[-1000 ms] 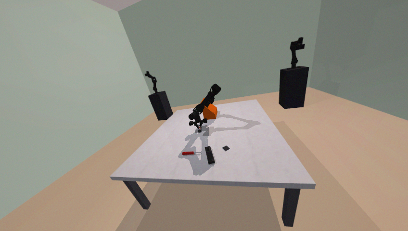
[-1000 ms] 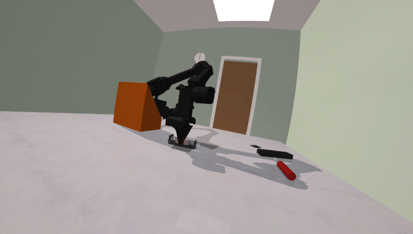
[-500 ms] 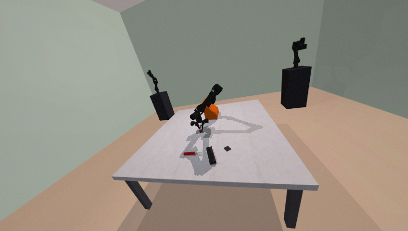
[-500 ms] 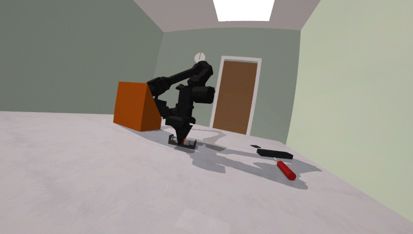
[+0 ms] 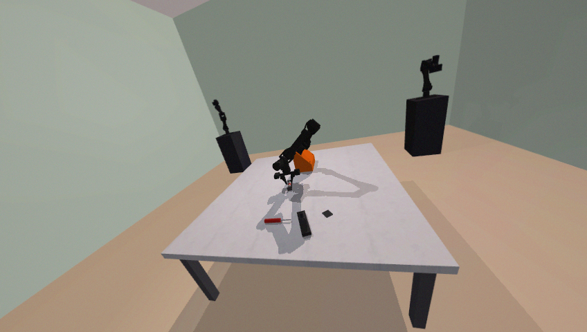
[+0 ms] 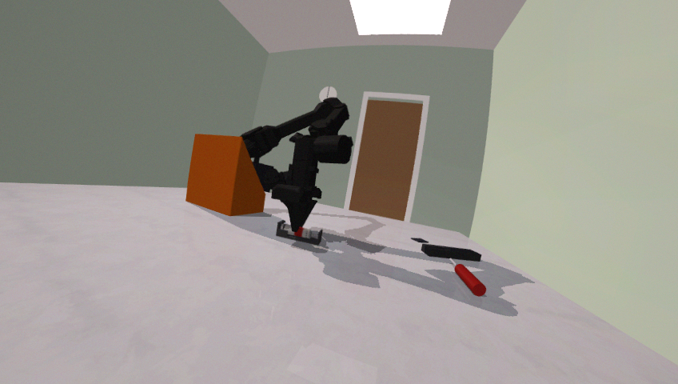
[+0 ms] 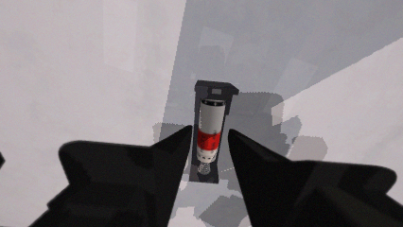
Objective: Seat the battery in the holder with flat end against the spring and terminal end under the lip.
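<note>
The battery lies right at my gripper tip. Round my gripper tip: small black square (300 mm ahead, 290 mm to the left, 20 mm below); then black bar (380 mm ahead, 170 mm to the left); then red-handled screwdriver (360 mm ahead, 30 mm to the left, 10 mm below).
</note>
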